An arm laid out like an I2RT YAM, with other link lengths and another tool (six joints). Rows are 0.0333 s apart.
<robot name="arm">
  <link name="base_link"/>
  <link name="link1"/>
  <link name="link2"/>
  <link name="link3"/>
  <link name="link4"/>
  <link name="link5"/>
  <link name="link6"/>
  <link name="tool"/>
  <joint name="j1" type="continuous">
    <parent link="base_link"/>
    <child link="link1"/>
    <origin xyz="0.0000 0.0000 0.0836" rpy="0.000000 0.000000 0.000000"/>
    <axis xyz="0 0 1"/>
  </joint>
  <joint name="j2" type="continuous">
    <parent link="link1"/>
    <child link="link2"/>
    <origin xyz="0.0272 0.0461 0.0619" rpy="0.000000 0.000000 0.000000"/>
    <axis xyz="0 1 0"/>
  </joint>
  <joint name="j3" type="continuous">
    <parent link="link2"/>
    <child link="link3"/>
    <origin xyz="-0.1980 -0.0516 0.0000" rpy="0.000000 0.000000 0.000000"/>
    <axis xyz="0 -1 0"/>
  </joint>
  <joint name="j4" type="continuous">
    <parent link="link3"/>
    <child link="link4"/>
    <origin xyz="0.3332 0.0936 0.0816" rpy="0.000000 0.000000 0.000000"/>
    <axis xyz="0 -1 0"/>
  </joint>
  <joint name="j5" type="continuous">
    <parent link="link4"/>
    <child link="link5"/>
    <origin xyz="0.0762 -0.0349 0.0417" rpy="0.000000 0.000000 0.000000"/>
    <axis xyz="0 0 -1"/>
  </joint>
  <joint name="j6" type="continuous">
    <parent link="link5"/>
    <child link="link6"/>
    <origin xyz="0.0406 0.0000 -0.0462" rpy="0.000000 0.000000 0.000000"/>
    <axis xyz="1 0 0"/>
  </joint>
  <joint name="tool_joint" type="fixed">
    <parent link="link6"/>
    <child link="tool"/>
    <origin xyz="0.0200 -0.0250 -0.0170" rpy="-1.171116 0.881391 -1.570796"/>
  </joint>
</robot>
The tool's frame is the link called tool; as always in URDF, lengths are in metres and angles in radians. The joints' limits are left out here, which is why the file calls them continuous.
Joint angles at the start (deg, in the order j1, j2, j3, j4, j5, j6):
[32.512 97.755 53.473 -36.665 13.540 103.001]
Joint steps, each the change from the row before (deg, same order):
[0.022 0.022 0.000 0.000 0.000 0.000]
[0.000 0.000 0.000 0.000 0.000 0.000]
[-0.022 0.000 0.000 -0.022 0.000 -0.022]
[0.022 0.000 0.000 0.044 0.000 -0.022]
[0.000 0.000 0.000 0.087 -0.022 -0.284]
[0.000 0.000 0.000 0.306 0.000 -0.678]
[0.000 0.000 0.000 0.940 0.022 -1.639]
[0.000 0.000 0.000 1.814 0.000 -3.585]
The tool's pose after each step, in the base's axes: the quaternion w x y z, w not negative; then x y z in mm. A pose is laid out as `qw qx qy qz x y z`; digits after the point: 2 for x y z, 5 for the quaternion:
0.08263 0.29551 0.92853 -0.20898 259.75 237.55 24.85
0.08263 0.29551 0.92853 -0.20898 259.75 237.55 24.85
0.08251 0.29546 0.92852 -0.20917 259.79 237.41 24.85
0.08282 0.29519 0.92863 -0.20891 259.78 237.56 24.85
0.08358 0.29300 0.92931 -0.20869 259.91 237.55 24.85
0.08626 0.28804 0.93080 -0.20783 260.46 237.62 24.85
0.09407 0.27647 0.93426 -0.20465 262.23 238.02 24.86
0.10994 0.25055 0.94097 -0.19930 265.64 238.59 24.97

